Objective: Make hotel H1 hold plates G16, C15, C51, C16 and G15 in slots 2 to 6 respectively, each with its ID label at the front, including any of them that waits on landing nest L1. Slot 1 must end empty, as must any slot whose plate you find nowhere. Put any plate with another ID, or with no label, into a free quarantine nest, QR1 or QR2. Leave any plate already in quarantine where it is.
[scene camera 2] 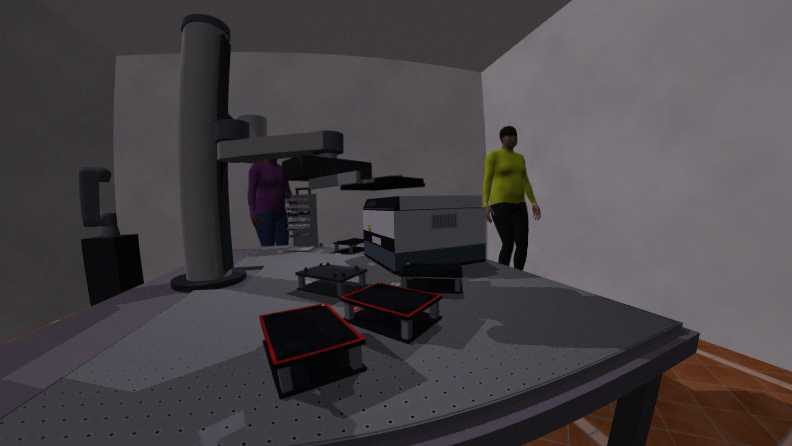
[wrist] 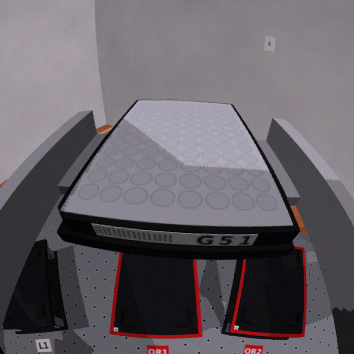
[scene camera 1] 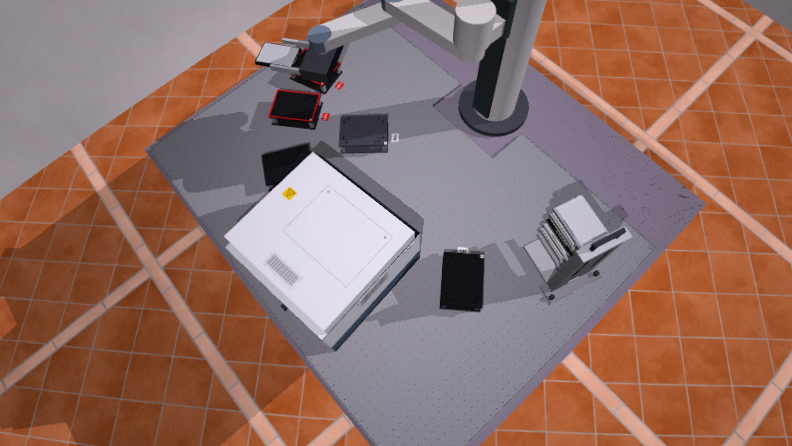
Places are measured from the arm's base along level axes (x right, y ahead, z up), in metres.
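Pixels of known places: gripper, between the fingertips: (scene camera 2: 381,178) (wrist: 181,125) (scene camera 1: 277,53); arm's base, origin of its link: (scene camera 2: 210,281) (scene camera 1: 493,107).
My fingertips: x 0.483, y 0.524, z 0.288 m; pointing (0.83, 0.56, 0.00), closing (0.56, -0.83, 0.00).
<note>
For each thing: its top centre in the pictures, then the offset to it from my fingertips.
- QR2, centre of its top: (scene camera 2: 305,324) (wrist: 276,284) (scene camera 1: 313,65) dx +0.071, dy -0.141, dz -0.221 m
- Black nest L1, centre of its top: (wrist: 18,281) (scene camera 2: 432,267) (scene camera 1: 286,163) dx -0.203, dy +0.176, dz -0.222 m
- large white instrument, centre of its top: (scene camera 1: 317,234) (scene camera 2: 419,197) dx -0.564, dy +0.273, dz -0.020 m
- dark grey nest, centre of its top: (scene camera 2: 331,267) (scene camera 1: 363,128) dx -0.275, dy -0.094, dz -0.216 m
- black nest, centre of its top: (scene camera 1: 462,278) (scene camera 2: 352,239) dx -0.873, dy +0.025, dz -0.221 m
My gripper (scene camera 1: 278,54) (scene camera 2: 387,182) (wrist: 181,125) is shut on plate G51, a pale plate with round wells and a black rim; its label faces the wrist camera. It is held level, high above the table. Red-edged nests QR1 (scene camera 1: 294,105) (scene camera 2: 391,299) (wrist: 157,295) and QR2 (scene camera 2: 310,334) (wrist: 272,295) are bare on top; in scene camera 1 the arm covers much of QR2. Black nest L1 (scene camera 1: 283,160) (scene camera 2: 432,270) (wrist: 31,290) shows no plate on its visible part. Hotel H1 (scene camera 1: 568,272) (scene camera 2: 309,221) holds several stacked plates; their IDs cannot be read.
A large white instrument (scene camera 1: 321,243) (scene camera 2: 437,227) stands beside L1. A dark grey nest (scene camera 1: 363,131) (scene camera 2: 331,272) stands near QR1. Another black nest (scene camera 1: 462,279) (scene camera 2: 349,243) stands between instrument and hotel. The arm's column (scene camera 1: 512,60) (scene camera 2: 203,149) rises from the table. Two people stand behind.
</note>
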